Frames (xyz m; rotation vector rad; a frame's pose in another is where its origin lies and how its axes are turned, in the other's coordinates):
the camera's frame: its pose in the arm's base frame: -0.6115 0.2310 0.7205 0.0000 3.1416 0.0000
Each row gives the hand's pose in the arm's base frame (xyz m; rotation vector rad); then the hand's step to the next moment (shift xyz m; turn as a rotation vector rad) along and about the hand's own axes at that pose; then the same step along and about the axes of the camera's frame.
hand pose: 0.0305 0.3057 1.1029 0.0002 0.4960 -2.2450
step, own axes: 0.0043 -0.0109 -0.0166 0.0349 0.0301 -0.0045
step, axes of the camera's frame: 0.0135 0.0091 0.0122 0.0020 -0.0416 0.0203
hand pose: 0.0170 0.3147 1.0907 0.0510 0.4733 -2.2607
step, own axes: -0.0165 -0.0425 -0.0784 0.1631 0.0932 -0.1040
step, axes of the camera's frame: 0.0290 0.0650 0.0562 0.0537 -0.1363 0.1569
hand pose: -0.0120 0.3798 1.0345 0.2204 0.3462 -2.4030
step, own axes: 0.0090 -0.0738 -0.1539 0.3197 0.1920 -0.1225
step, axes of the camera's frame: 0.0454 0.0951 0.1346 0.1043 -0.2989 0.2321
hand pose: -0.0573 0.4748 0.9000 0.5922 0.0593 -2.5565
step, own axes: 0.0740 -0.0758 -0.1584 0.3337 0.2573 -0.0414
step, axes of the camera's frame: 0.0312 0.0551 0.1797 0.1156 -0.3745 0.1601
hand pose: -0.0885 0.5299 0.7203 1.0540 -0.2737 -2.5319
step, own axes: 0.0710 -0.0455 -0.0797 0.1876 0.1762 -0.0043
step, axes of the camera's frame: 0.0013 0.0090 0.1157 0.0699 -0.2386 0.0667
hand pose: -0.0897 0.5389 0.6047 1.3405 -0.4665 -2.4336
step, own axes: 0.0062 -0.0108 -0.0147 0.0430 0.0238 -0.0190
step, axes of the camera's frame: -0.0081 0.0051 0.0167 0.0027 -0.0421 0.0315
